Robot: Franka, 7 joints.
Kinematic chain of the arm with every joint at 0, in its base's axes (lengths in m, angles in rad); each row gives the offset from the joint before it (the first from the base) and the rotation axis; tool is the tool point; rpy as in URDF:
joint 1: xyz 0 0 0.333 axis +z
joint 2: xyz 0 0 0 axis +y
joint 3: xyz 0 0 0.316 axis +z
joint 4: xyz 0.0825 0 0 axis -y
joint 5: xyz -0.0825 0 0.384 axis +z
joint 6: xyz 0 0 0 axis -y
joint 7: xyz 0.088 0 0 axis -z
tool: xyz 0 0 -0.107 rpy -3.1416 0 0
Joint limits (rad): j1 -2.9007..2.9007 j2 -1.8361..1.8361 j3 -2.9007..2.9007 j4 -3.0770..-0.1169 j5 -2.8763..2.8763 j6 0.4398..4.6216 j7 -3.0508..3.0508
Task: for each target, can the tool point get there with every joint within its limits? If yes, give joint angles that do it. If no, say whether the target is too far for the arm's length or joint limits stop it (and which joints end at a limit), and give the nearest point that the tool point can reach.
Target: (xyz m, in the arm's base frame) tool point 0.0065 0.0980 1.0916
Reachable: yes | joints -1.6084 -0.9556 0.0948 -1.3237 1.6424 2.8270 1.1181
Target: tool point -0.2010 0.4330 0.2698
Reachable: yes | joints 0.2469 -0.8725 1.6424 -2.5790 -0.6426 3.4990 0.0946
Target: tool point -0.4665 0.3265 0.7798
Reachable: yes | joints -1.4681 -1.4141 -0.9869 -1.4997 1.6229 1.8163 -1.7899
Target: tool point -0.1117 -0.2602 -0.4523
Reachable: no: joint limits stop it (at a limit: joint 2) | nearest point -0.1117 -0.2602 -0.3608 | short by 0.092 m
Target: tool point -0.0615 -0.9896 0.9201
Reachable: no: too far | nearest point -0.0458 -0.7368 0.7701 | short by 0.294 m
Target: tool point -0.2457 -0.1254 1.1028
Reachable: yes | joints -1.1044 -0.1717 -1.4480 -0.6949 -1.1732 3.3301 0.0919
